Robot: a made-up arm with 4 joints.
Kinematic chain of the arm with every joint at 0, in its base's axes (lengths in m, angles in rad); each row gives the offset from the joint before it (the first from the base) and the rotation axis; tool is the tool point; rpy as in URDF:
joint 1: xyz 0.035 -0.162 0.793 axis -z
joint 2: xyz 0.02 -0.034 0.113 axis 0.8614 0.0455 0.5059
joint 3: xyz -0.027 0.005 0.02 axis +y
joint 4: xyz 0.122 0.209 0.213 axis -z
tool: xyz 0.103 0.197 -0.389 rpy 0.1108 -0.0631 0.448
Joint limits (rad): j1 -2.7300..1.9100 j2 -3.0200..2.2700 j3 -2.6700..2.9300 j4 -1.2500..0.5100
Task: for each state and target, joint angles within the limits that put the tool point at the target. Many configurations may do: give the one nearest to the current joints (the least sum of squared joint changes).
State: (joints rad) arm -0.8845 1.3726 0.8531 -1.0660
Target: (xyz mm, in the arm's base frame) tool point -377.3 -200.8 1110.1
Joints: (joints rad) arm -0.6646 1.1249 1.2780 -0.3021
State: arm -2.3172 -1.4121 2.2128 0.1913
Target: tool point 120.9 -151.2 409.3
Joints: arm -2.4399 -1.5647 1.8963 0.2895
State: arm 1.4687 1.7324 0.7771 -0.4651
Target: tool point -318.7 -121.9 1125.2
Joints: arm 0.6939 2.0132 0.6221 -1.2500
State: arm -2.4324 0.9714 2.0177 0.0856
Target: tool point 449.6 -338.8 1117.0
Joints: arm -2.6192 1.3220 2.2641 0.1727
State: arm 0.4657 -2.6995 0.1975 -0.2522
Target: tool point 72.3 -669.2 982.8
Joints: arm 0.0475 -2.8009 0.0026 -0.3191
